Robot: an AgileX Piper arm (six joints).
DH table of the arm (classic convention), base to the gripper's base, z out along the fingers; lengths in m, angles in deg. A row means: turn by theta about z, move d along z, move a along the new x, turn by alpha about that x. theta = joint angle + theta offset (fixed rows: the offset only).
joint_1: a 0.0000; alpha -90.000; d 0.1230; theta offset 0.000
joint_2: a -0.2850; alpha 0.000; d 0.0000; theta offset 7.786
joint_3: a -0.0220; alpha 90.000; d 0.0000; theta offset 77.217
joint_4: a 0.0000; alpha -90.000; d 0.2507; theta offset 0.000
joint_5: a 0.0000; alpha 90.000; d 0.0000; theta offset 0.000
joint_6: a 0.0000; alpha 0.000; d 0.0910; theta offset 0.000
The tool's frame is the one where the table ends.
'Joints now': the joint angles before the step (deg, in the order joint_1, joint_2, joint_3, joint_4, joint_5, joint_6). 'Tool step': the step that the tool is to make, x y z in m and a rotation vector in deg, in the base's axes. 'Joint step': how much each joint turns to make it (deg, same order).
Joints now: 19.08, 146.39, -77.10, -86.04, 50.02, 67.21
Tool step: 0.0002, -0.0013, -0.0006, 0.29, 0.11, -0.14
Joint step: -0.23, 0.03, 0.00, 0.05, -0.32, 0.00
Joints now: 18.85, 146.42, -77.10, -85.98, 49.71, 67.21
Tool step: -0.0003, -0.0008, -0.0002, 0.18, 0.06, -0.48
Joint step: -0.10, 0.00, -0.01, 0.43, -0.01, -0.01
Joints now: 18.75, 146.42, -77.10, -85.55, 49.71, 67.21
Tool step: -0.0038, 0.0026, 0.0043, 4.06, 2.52, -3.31
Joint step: 0.00, -1.51, 0.02, 7.62, -2.30, -3.91
